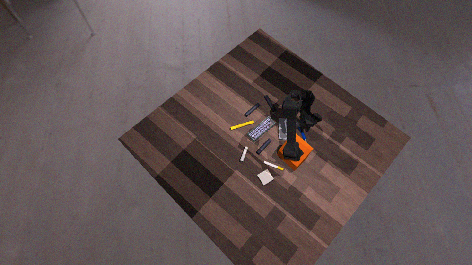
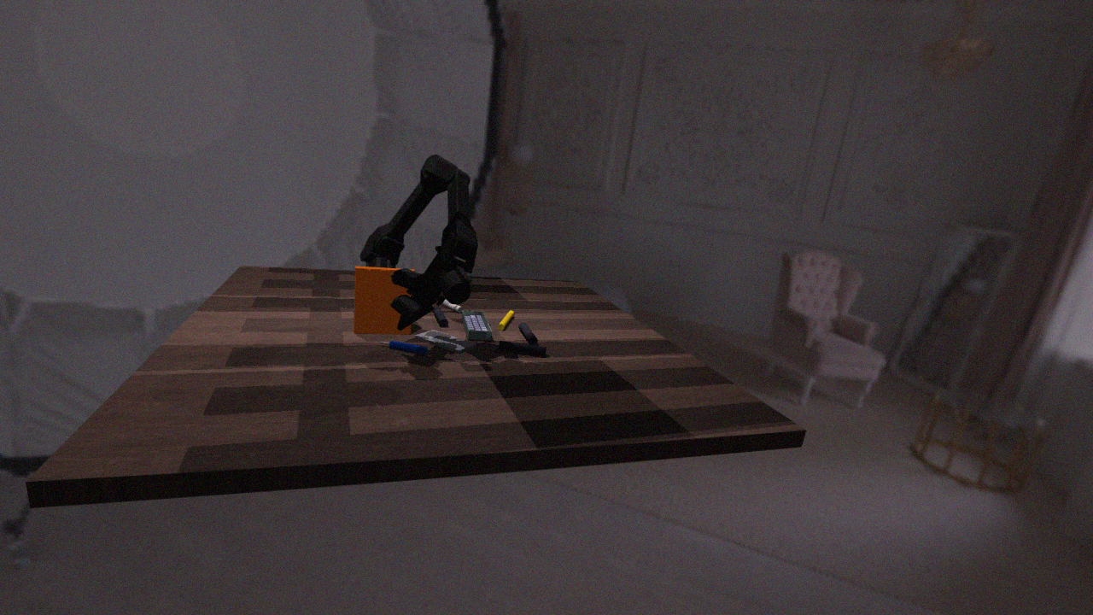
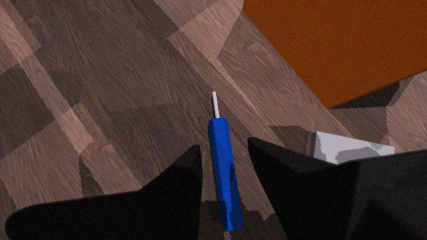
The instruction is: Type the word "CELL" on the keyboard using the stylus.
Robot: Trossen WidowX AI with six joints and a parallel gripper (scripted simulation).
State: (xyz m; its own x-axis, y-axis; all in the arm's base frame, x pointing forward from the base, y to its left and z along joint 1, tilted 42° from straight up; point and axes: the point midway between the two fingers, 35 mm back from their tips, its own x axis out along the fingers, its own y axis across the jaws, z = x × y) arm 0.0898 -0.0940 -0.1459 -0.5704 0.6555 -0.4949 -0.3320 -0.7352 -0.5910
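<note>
Now: gripper tip 100 mm short of the grey card, 70 mm to the right of it and 50 mm above it. Round my gripper tip: white notepad 360 mm to the left, 70 mm behind, 50 mm below; then yellow marker 280 mm ahead, 270 mm to the left, 50 mm below; then white-and-yellow pen 270 mm to the left, 50 mm below, 50 mm behind.
</note>
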